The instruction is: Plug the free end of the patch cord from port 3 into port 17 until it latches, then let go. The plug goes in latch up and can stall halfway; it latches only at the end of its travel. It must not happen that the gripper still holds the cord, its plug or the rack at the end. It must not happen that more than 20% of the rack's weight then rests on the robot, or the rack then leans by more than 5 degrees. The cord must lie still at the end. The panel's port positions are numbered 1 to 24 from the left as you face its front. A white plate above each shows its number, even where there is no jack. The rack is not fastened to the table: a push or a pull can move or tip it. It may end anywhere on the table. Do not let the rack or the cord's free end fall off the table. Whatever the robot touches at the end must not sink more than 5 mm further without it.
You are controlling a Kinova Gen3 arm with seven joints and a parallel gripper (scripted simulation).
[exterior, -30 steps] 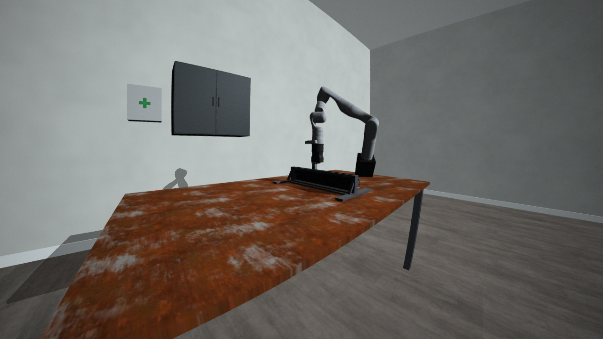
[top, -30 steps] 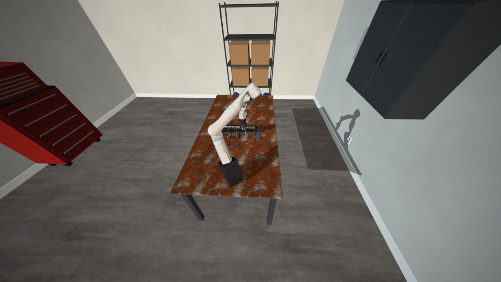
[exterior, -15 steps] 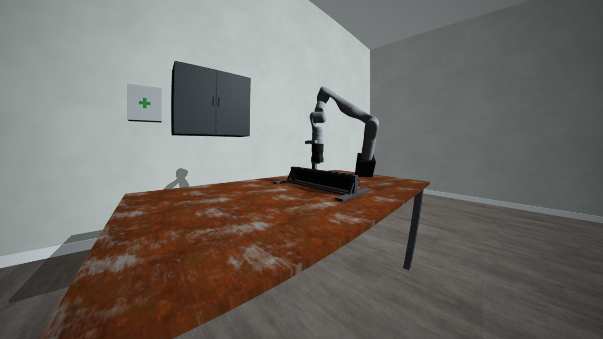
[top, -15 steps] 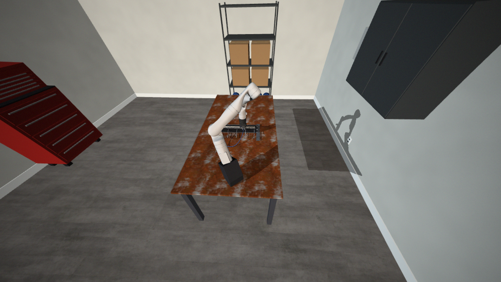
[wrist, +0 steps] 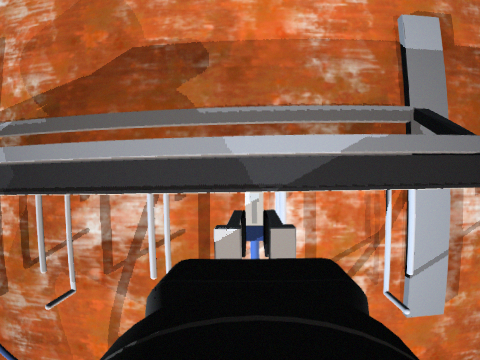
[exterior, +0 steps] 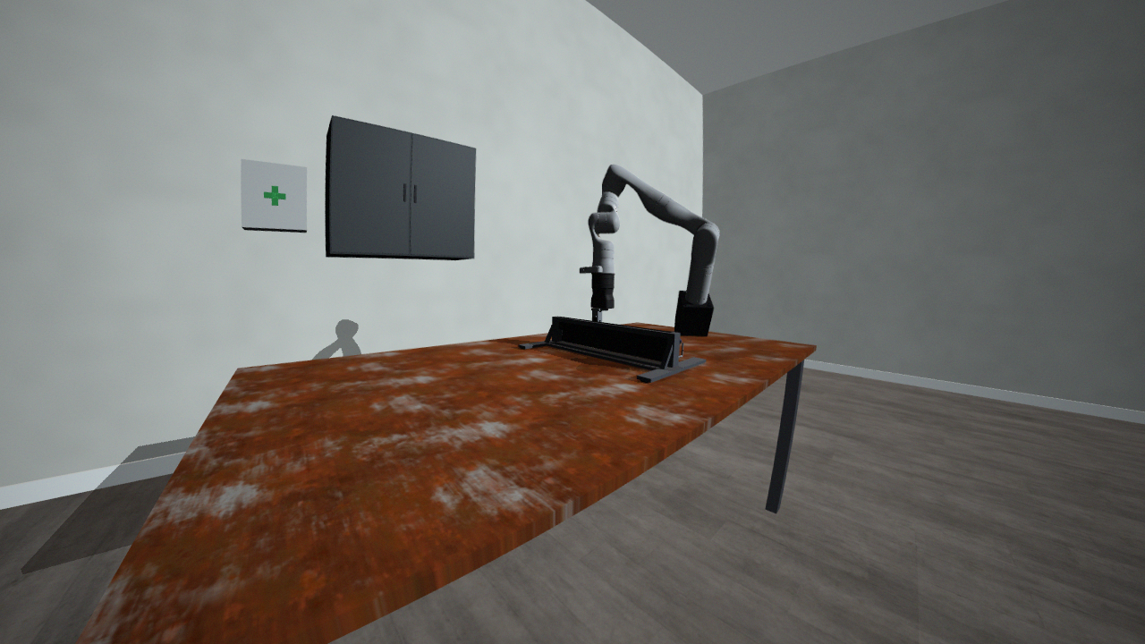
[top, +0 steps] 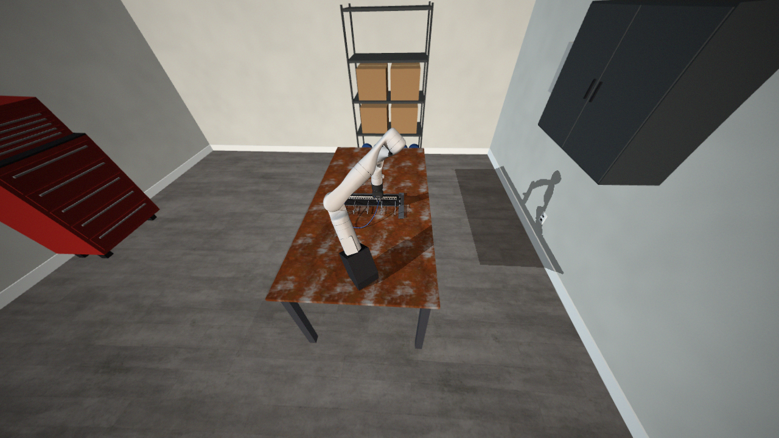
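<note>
The plug is 1 cm below my hand and 1 cm ahead of it.
</note>
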